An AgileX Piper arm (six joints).
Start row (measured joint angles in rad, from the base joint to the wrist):
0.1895 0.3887 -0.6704 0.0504 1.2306 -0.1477
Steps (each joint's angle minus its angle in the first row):
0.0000 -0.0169 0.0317 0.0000 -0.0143 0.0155
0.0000 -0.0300 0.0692 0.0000 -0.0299 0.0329
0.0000 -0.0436 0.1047 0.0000 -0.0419 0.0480
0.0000 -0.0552 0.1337 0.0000 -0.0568 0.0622
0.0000 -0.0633 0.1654 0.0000 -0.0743 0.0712
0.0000 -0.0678 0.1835 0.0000 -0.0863 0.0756
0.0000 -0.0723 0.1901 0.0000 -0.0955 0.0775
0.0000 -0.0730 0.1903 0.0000 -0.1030 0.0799
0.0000 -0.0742 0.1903 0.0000 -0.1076 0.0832
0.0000 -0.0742 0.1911 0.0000 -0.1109 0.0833
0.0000 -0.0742 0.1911 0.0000 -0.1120 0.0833
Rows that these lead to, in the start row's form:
0.1895 0.3718 -0.6387 0.0504 1.2163 -0.1322
0.1895 0.3587 -0.6012 0.0504 1.2007 -0.1148
0.1895 0.3451 -0.5657 0.0504 1.1887 -0.0997
0.1895 0.3335 -0.5367 0.0504 1.1738 -0.0855
0.1895 0.3254 -0.5050 0.0504 1.1563 -0.0765
0.1895 0.3209 -0.4869 0.0504 1.1443 -0.0721
0.1895 0.3164 -0.4803 0.0504 1.1351 -0.0702
0.1895 0.3157 -0.4801 0.0504 1.1276 -0.0678
0.1895 0.3145 -0.4801 0.0504 1.1230 -0.0645
0.1895 0.3145 -0.4793 0.0504 1.1197 -0.0644
0.1895 0.3145 -0.4793 0.0504 1.1186 -0.0644

